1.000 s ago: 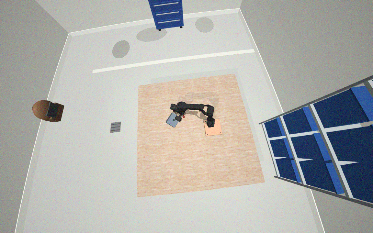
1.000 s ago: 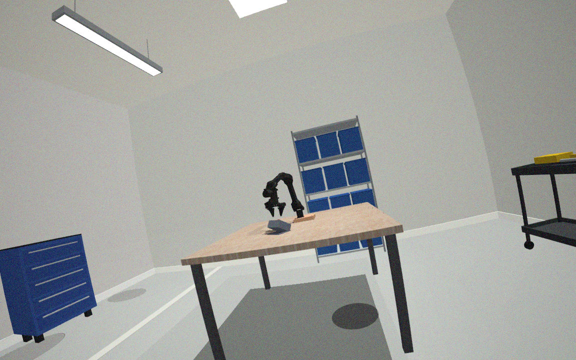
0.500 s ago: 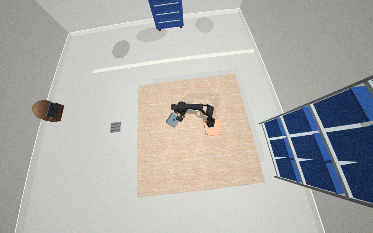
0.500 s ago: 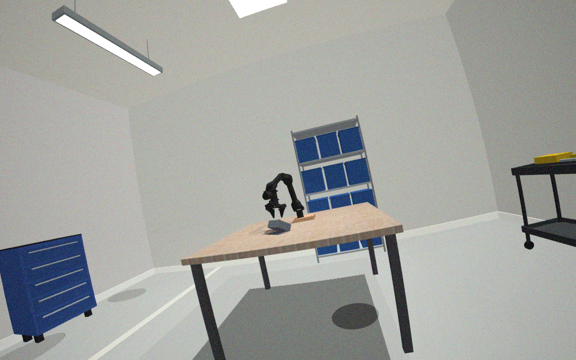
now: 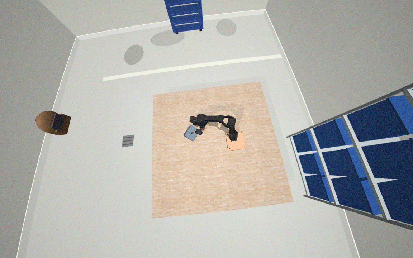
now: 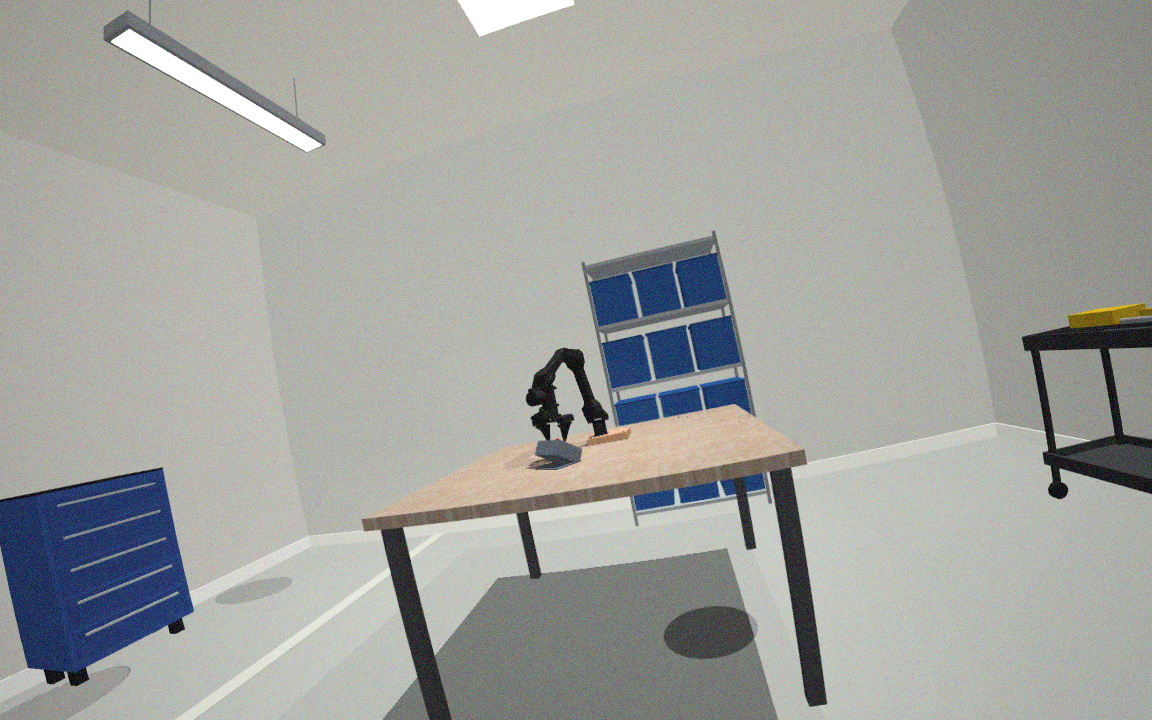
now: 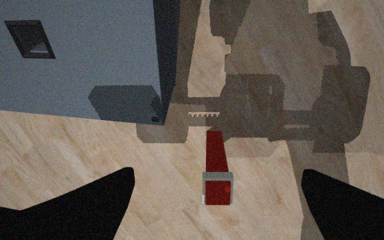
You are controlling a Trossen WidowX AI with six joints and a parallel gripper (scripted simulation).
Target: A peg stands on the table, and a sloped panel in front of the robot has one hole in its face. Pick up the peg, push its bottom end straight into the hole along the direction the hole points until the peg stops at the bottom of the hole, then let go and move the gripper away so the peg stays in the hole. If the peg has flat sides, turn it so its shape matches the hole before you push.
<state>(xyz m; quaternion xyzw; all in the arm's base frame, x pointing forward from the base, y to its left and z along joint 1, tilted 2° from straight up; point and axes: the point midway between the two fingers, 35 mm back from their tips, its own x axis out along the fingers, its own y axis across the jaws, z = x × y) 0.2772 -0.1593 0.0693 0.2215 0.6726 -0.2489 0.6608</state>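
My gripper tip is 10 mm above the red square peg. Round my gripper tip: sloped panel 120 mm ahead, 20 mm to the left, 20 mm below.
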